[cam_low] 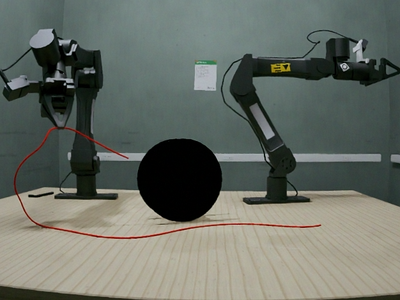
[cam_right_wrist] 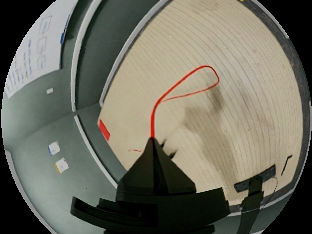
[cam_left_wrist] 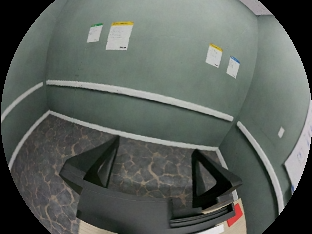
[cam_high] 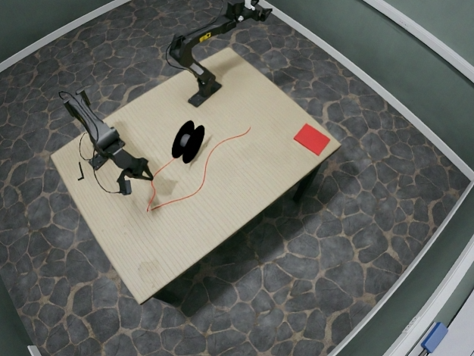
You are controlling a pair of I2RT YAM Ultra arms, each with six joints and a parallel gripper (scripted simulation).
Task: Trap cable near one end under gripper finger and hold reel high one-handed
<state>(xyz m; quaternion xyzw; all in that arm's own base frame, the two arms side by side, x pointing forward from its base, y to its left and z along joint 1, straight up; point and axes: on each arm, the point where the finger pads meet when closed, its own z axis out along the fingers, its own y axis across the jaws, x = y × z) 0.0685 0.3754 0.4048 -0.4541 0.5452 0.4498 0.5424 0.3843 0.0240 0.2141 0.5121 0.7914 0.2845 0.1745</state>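
Now: the black reel 27 cm ahead of my left hand, 64 cm to the right of it and 31 cm below it. Round my left hand: flat red square (56 cm ahead, 13 cm to the right, 40 cm below); then small black hex key (3 cm ahead, 115 cm to the right, 40 cm below).
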